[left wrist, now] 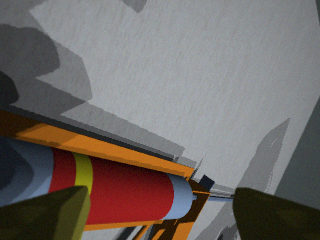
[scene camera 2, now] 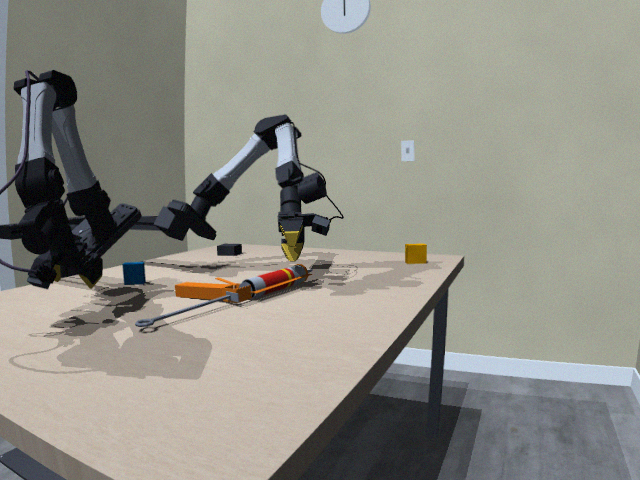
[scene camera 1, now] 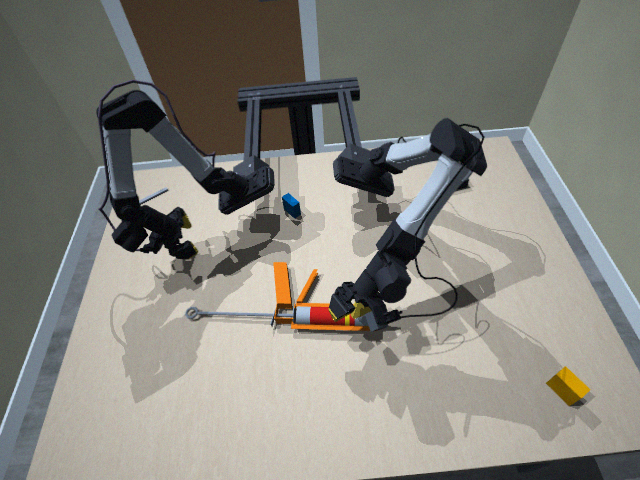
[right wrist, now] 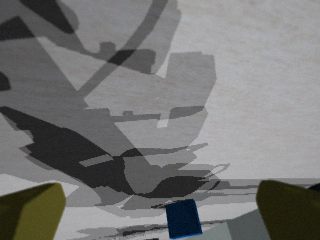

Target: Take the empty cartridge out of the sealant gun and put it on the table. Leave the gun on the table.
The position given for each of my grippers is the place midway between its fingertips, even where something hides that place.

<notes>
I see my left gripper [scene camera 1: 343, 318], my right gripper [scene camera 2: 75, 283], a cartridge [scene camera 2: 266, 280], an orange sealant gun [scene camera 1: 283, 296], a yellow block [scene camera 1: 565, 384] and a blue block [right wrist: 185, 212].
The cartridge also shows in scene camera 1 [scene camera 1: 305, 315]. The orange sealant gun shows as well in scene camera 2 [scene camera 2: 210, 291]. My left gripper shows as well in the left wrist view [left wrist: 161, 195] and in scene camera 2 [scene camera 2: 292, 254]. The right wrist view does not show the cartridge: it is out of frame. The left wrist view does not show the yellow block: it is out of frame.
</notes>
